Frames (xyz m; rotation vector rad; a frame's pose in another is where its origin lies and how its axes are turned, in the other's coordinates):
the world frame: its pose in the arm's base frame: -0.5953 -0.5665 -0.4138 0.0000 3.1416 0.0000
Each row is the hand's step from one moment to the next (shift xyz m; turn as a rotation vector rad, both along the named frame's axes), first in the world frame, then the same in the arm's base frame.
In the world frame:
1: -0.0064 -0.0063 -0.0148 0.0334 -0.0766 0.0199
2: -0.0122 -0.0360 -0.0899 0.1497 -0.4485 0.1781
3: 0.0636 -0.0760 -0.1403 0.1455 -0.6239 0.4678
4: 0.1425 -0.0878 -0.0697 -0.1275 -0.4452 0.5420
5: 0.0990 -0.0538 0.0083 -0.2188 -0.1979 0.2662
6: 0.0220 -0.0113 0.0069 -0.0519 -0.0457 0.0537
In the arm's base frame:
1: 0.0064 -0.0063 0.0148 -0.0334 -0.0766 -0.0199
2: 0.0122 -0.0360 0.0899 -0.1497 -0.4485 -0.1781
3: -0.0636 -0.0760 0.1403 -0.1455 -0.6239 -0.4678
4: -0.1425 -0.0878 0.0697 0.1275 -0.4452 -0.5420
5: -0.0990 -0.0538 -0.0083 0.2188 -0.1979 -0.2662
6: -0.0220 -0.0113 -0.0069 0.0519 -0.0457 -0.0537

